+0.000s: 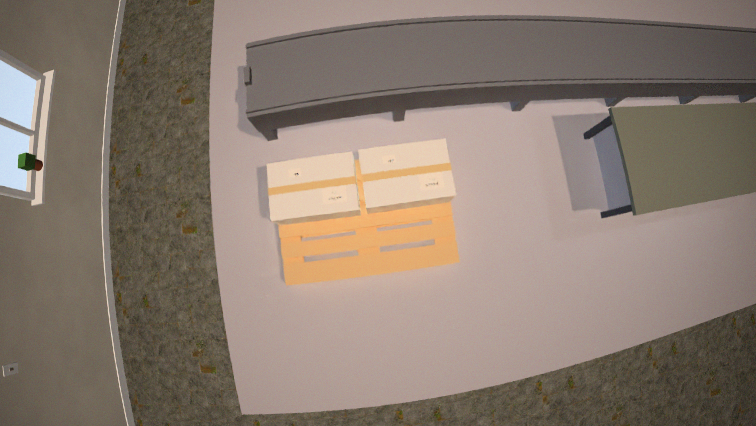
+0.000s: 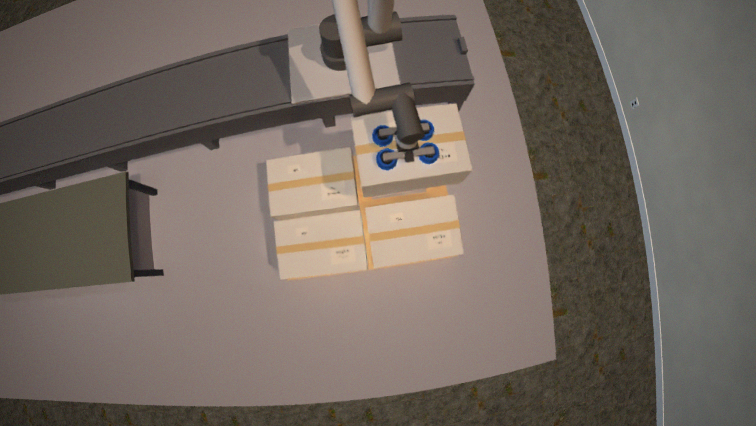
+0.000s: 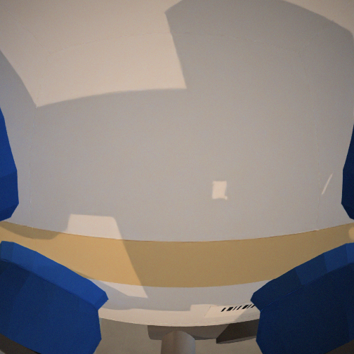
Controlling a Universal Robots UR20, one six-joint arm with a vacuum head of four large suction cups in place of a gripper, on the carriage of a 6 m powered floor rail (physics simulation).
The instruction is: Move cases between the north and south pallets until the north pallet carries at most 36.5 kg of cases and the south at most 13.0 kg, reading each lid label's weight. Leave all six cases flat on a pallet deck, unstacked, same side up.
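Where they show: arm's base, link origin: (image 2: 340, 55).
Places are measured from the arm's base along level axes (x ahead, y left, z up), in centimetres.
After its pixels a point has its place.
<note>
My suction head (image 2: 405, 144) @[x 80.7, y 26.9, z 36.2 cm] (image 3: 177, 240) is shut on a white taped case (image 2: 412, 177) @[x 97.2, y 27.6, z 38.9 cm] (image 3: 150, 175), gripping its lid. The case is level, raised above the back right of the south pallet (image 2: 391, 200) @[x 95.2, y 20.3, z -42.6 cm], with bare deck showing below its front edge. Three white cases lie flat on that pallet: back left (image 2: 312, 182) @[x 80.8, y -28.4, z -14.0 cm], front left (image 2: 320, 244) @[x 119.7, y -28.7, z -17.2 cm] and front right (image 2: 415, 230) @[x 119.8, y 30.4, z -13.0 cm]. On the north pallet (image 1: 370, 270) @[x 136.6, y -537.3, z -42.6 cm] two white cases, left (image 1: 312, 185) @[x 80.0, y -565.4, z -14.6 cm] and right (image 1: 406, 171) @[x 79.4, y -506.7, z -14.2 cm], lie flat along the back; its front half is bare. The label weights are too small to read.
The grey floor rail (image 1: 423, 58) (image 2: 211, 105) runs behind both pallets. The arm's pale carriage (image 2: 312, 84) @[x 19.0, y -20.5, z 0.0 cm] stands on it near the south end. A green-topped table (image 1: 687, 158) @[x 94.4, y -283.4, z -4.0 cm] (image 2: 63, 232) @[x 86.5, y -237.3, z -4.0 cm] stands between the pallets, to the right of the north one and left of the south one.
</note>
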